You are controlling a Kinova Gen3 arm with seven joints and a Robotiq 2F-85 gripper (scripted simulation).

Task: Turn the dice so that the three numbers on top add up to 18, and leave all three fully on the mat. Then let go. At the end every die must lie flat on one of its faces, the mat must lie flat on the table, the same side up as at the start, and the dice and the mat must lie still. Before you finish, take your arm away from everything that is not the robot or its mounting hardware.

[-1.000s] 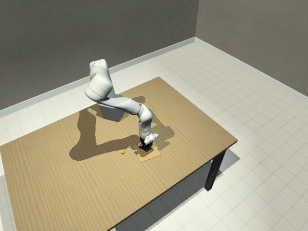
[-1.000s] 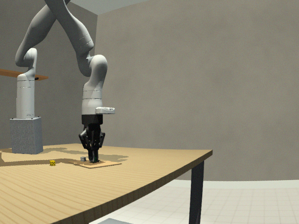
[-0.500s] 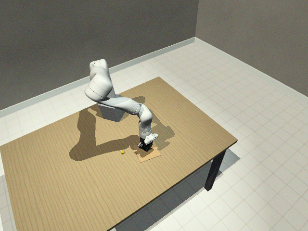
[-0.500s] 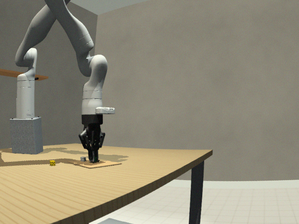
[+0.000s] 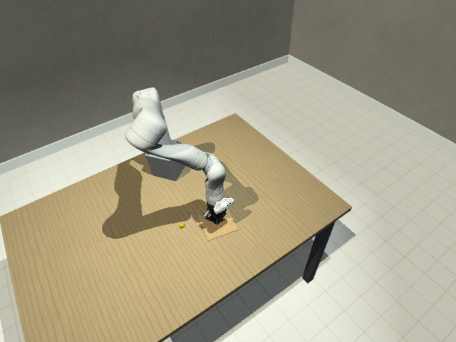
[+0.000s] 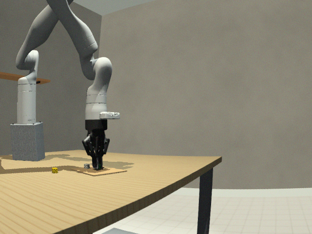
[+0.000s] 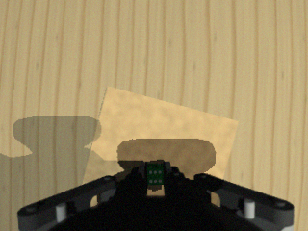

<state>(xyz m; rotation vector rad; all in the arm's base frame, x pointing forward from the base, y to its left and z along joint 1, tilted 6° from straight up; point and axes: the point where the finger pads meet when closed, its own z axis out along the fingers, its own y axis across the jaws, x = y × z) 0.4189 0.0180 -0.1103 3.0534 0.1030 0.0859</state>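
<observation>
The green die lies 10 mm below my hand. Also, from my hand: yellow die (140 mm to the right, 70 mm behind, 20 mm below); then white die (50 mm behind, 20 mm below); then tan mat (30 mm below).
</observation>
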